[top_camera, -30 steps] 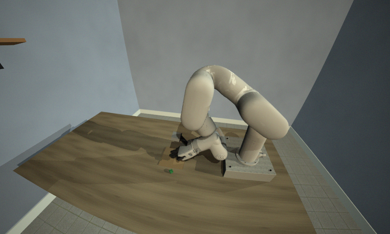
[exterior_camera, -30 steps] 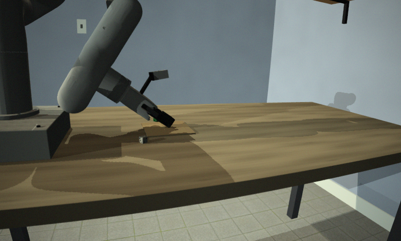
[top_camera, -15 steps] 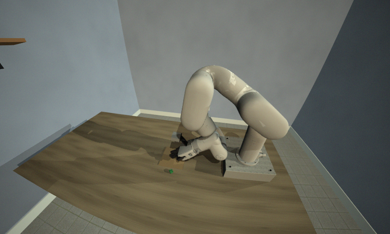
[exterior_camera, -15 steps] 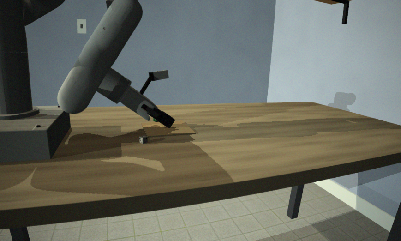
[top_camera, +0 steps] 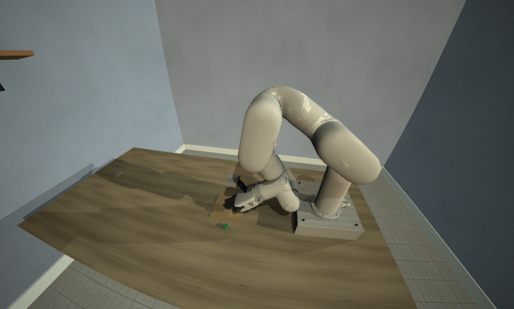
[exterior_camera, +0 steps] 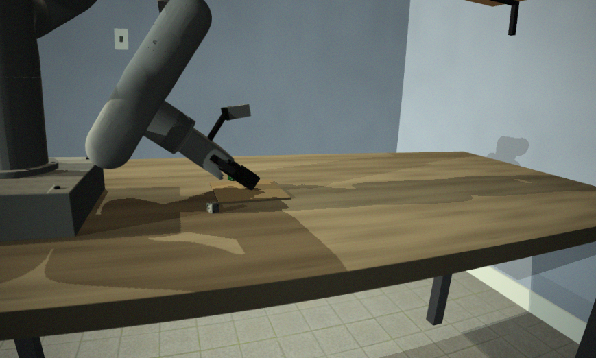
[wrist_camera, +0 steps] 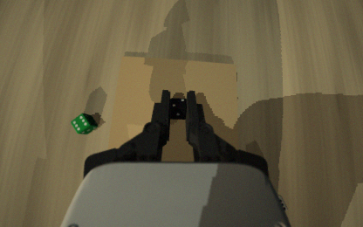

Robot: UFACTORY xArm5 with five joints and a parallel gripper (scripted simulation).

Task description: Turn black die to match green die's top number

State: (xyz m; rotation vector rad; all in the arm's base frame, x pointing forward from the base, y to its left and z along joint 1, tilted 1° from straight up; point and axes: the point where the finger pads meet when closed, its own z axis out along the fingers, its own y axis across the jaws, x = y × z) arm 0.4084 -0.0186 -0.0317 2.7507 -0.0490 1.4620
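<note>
Now: the black die 1 cm below my hand and 1 cm ahead of it. Round my hand: green die: 10 cm to the left, 2 cm below; white die: 10 cm to the right, 9 cm behind, 2 cm below; tan mat: 3 cm below.
</note>
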